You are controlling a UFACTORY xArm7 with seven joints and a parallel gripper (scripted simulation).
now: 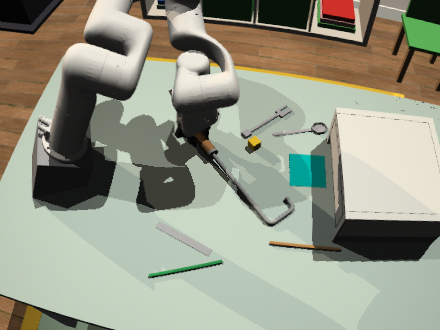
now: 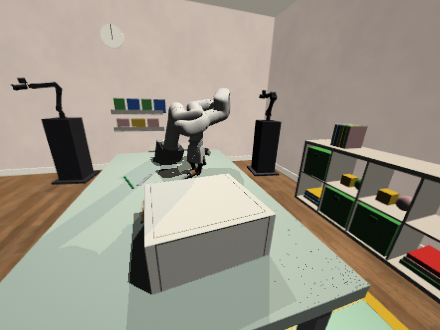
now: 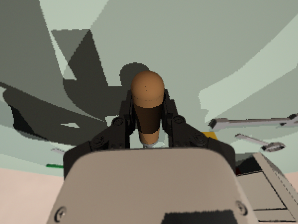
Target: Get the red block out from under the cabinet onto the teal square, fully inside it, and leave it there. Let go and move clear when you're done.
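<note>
The grey strip lies 280 mm to the right of my hand, 60 mm ahead of it and 20 mm below it. Round my hand: yellow cube 150 mm ahead, 30 mm to the left, 10 mm below; teal square 300 mm ahead, 20 mm below; grey fork-ended tool 160 mm ahead, 120 mm to the left, 20 mm below.
</note>
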